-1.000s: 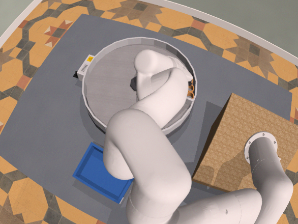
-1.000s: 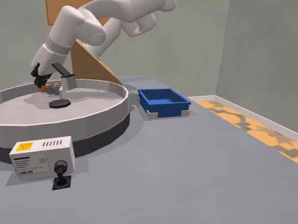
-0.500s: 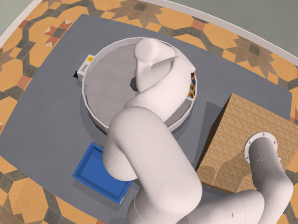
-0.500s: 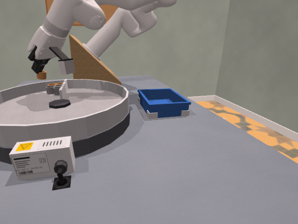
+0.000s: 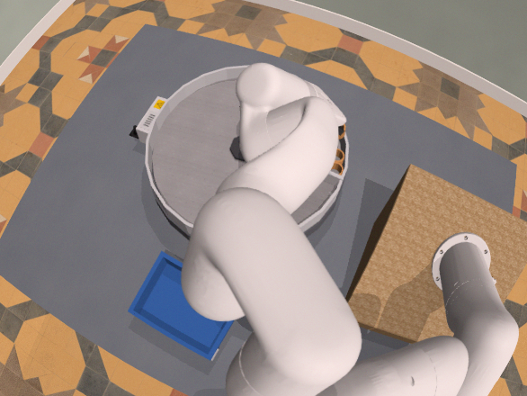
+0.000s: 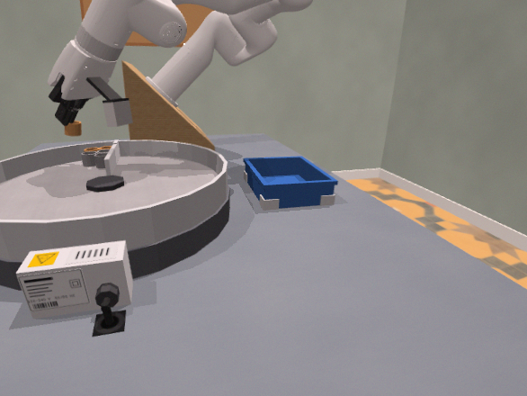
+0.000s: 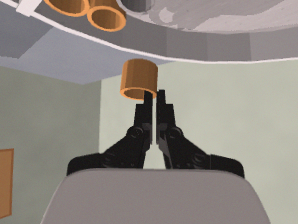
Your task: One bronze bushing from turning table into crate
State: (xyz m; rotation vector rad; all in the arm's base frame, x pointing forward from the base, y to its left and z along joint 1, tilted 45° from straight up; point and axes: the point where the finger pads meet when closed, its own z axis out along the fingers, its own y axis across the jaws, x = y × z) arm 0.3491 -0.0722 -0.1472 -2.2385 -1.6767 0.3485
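My hand is 7 cm short of the blue crate, 44 cm to the right of it and 14 cm above it. The rest, counted from my hand: grey turning table: 14 cm ahead, 10 cm to the left, 11 cm below.
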